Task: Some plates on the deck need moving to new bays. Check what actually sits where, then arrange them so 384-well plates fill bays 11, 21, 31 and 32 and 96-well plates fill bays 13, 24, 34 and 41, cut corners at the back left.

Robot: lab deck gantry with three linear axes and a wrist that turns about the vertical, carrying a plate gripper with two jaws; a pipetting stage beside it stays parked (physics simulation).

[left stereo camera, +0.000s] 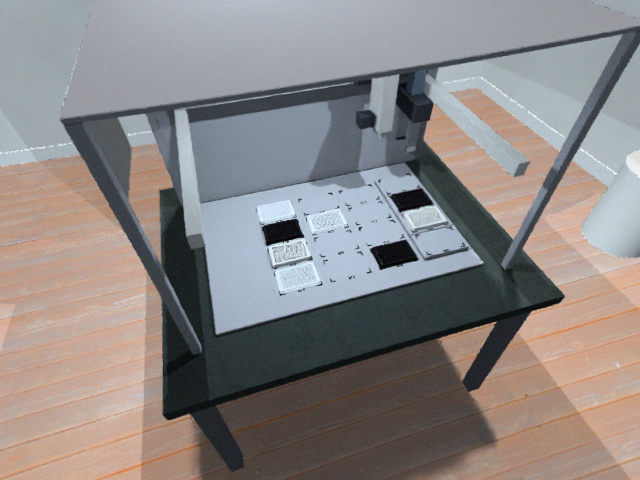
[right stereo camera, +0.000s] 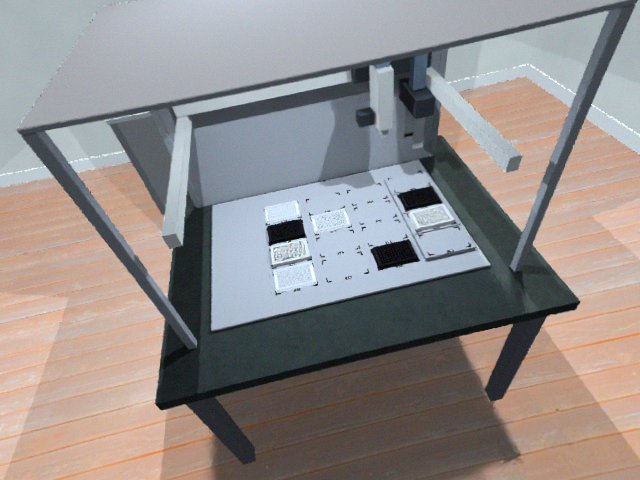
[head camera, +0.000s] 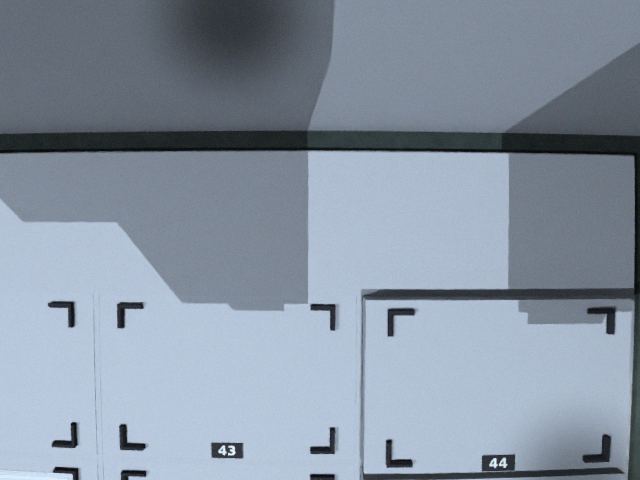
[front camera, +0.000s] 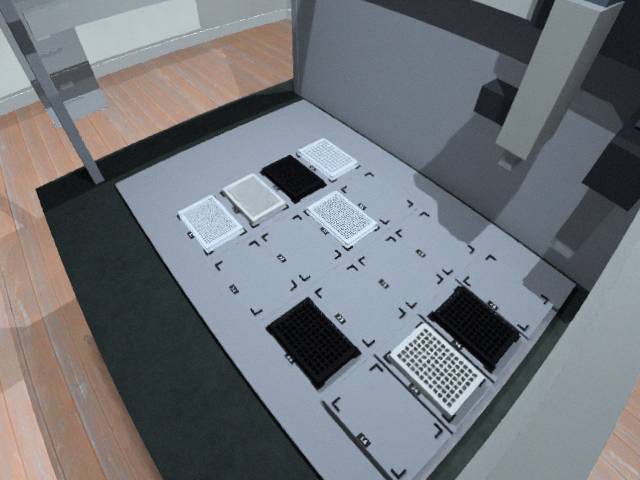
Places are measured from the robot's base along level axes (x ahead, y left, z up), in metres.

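Where they show: gripper, fingertip midpoint: (left stereo camera: 405, 144) (right stereo camera: 412, 141) (front camera: 569, 236); robot's base at its link origin: (left stereo camera: 281, 294) (right stereo camera: 276, 293) (front camera: 178, 216).
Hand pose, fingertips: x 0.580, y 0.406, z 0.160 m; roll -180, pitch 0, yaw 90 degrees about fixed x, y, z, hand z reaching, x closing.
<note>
Things, the pixels of their top centre, and the offset from my fingertips. "spot": a spot on its surface instead.
- bay 11 at a spot on its surface: (front camera: 210, 222) (left stereo camera: 300, 276) spot: 0.508 m back, 0.365 m right, 0.146 m down
- bay 21 at a spot on its surface: (front camera: 254, 197) (right stereo camera: 291, 251) spot: 0.509 m back, 0.256 m right, 0.146 m down
- bay 31 at a spot on its surface: (front camera: 293, 177) (left stereo camera: 285, 230) spot: 0.506 m back, 0.153 m right, 0.146 m down
- bay 32 at a spot on its surface: (front camera: 341, 217) (right stereo camera: 331, 220) spot: 0.348 m back, 0.153 m right, 0.146 m down
- bay 41 at a spot on its surface: (front camera: 327, 157) (left stereo camera: 276, 211) spot: 0.514 m back, 0.044 m right, 0.148 m down
- bay 13 at a spot on its surface: (front camera: 312, 341) (left stereo camera: 394, 254) spot: 0.186 m back, 0.365 m right, 0.156 m down
- bay 24 at a spot on its surface: (front camera: 436, 367) (right stereo camera: 431, 216) spot: 0.023 m back, 0.258 m right, 0.131 m down
- bay 34 at a spot on its surface: (front camera: 474, 326) (right stereo camera: 420, 197) spot: 0.023 m back, 0.157 m right, 0.131 m down
Fine-grid plates: white in bay 11 (front camera: 210, 222) (left stereo camera: 297, 277), off-white in bay 21 (front camera: 254, 197) (right stereo camera: 288, 252), black in bay 31 (front camera: 293, 177) (left stereo camera: 281, 231), white in bay 32 (front camera: 341, 217) (right stereo camera: 330, 220). Coarser-grid plates: white in bay 41 (front camera: 327, 157) (left stereo camera: 276, 211), black in bay 13 (front camera: 312, 341) (left stereo camera: 393, 254), white in bay 24 (front camera: 436, 367) (right stereo camera: 431, 217), black in bay 34 (front camera: 474, 326) (right stereo camera: 418, 197). All lie flat. Cut corners are too small to tell. My gripper (left stereo camera: 412, 148) (right stereo camera: 417, 145) hangs high at the back right; its jaw opening is unclear.
The pipetting stage (front camera: 558, 77) (left stereo camera: 385, 105) (right stereo camera: 382, 98) hangs left of the gripper, before the back panel (front camera: 392, 103) (left stereo camera: 248, 149). The head camera view shows bays 43 (head camera: 222, 377) and 44 (head camera: 480, 387) without plates. Frame posts stand at the table's front corners.
</note>
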